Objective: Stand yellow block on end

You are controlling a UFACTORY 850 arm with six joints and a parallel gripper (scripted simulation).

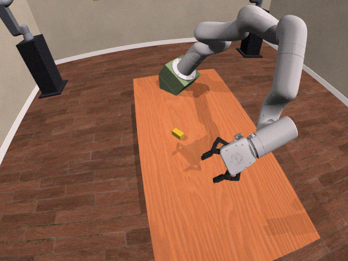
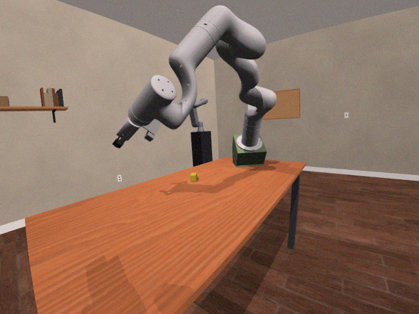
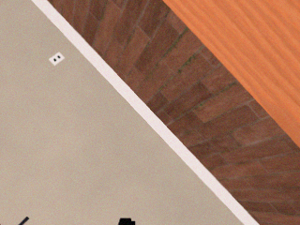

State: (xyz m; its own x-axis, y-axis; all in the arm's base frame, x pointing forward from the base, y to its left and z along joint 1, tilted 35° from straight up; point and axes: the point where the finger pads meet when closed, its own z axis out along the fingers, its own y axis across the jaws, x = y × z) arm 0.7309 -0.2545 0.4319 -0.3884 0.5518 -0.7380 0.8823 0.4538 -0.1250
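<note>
The yellow block lies 41 cm behind my hand, 27 cm below it and 5 cm to the right of it.
</note>
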